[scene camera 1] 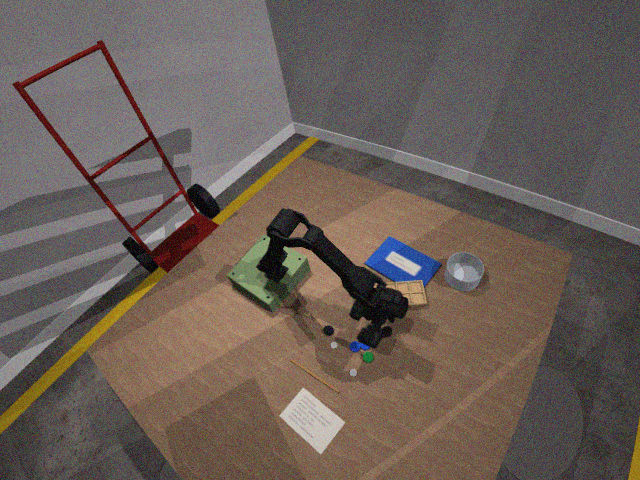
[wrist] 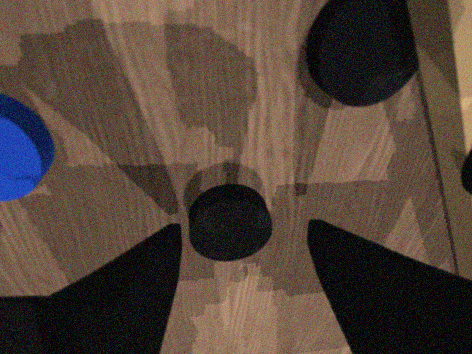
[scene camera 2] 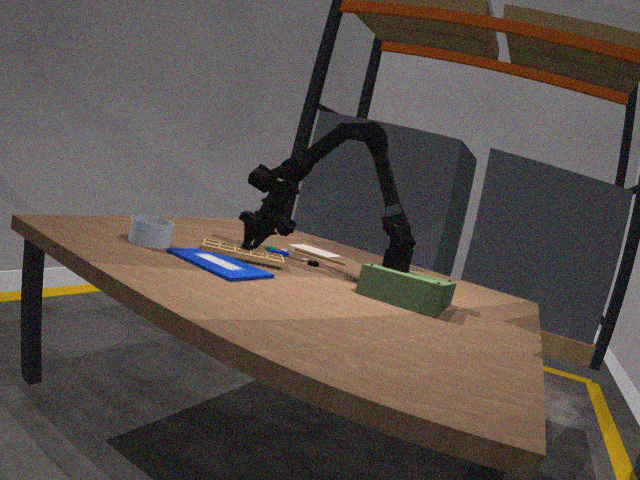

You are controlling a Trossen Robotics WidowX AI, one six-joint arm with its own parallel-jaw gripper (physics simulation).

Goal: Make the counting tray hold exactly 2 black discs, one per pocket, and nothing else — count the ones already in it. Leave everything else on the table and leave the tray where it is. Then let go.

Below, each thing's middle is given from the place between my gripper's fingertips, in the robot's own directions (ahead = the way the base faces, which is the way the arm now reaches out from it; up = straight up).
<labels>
I see my gripper 4 cm past the tan counting tray (scene camera 2: 255, 255), 11 cm to the right of it and 1 cm below it. Round my hand: bowl (scene camera 2: 152, 232): 14 cm ahead, 30 cm to the left, 2 cm above.
</labels>
